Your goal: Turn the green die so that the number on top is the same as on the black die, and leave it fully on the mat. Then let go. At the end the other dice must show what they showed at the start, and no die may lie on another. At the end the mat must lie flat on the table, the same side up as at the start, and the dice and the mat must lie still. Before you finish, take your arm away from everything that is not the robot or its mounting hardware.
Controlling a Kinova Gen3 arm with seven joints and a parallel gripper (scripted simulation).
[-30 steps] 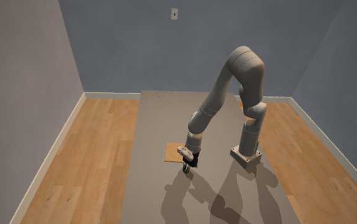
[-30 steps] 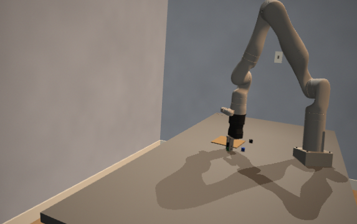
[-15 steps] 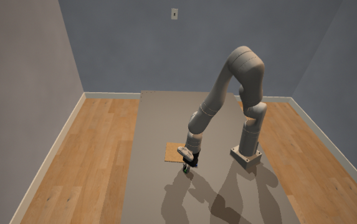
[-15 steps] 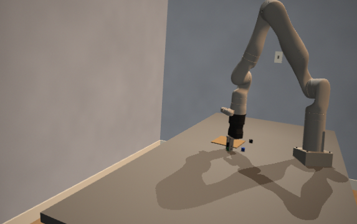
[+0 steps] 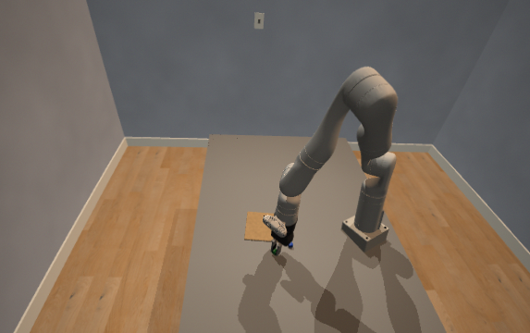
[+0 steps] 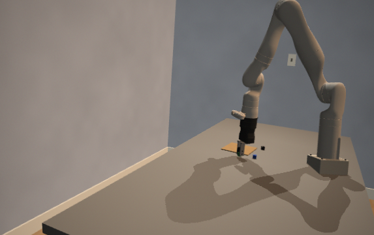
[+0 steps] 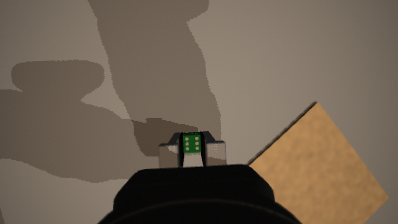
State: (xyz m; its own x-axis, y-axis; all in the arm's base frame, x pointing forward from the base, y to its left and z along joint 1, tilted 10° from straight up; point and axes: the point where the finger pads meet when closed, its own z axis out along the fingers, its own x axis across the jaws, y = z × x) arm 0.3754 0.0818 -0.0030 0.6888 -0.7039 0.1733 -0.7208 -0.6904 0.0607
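Now: the tan mat 130 mm to the right of my hand, 30 mm below it and 30 mm ahead of it. Round my hand: green die 10 mm below; then blue die 60 mm behind, 30 mm to the right, 20 mm below; then black die 190 mm to the right, 70 mm behind, 20 mm below.
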